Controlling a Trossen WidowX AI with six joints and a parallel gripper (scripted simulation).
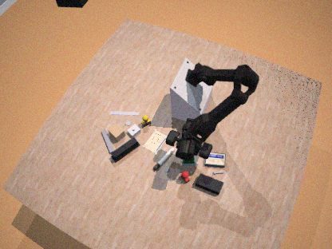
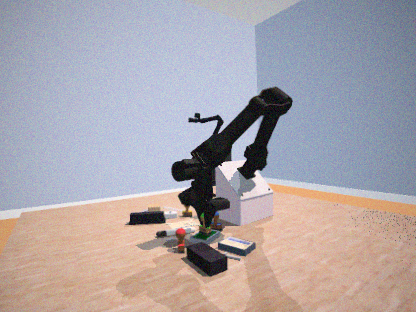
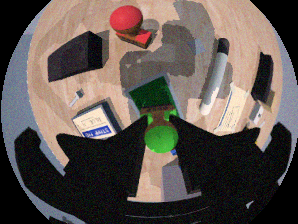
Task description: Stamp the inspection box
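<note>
My gripper tip is right at the green-knobbed PASS stamp. The rest, counted from my gripper tip: blue stamp (8 cm behind, 3 cm to the right, 2 cm below); then red-knobbed stamp (10 cm ahead, 1 cm to the left, 2 cm below); then green ink pad (4 cm below).
</note>
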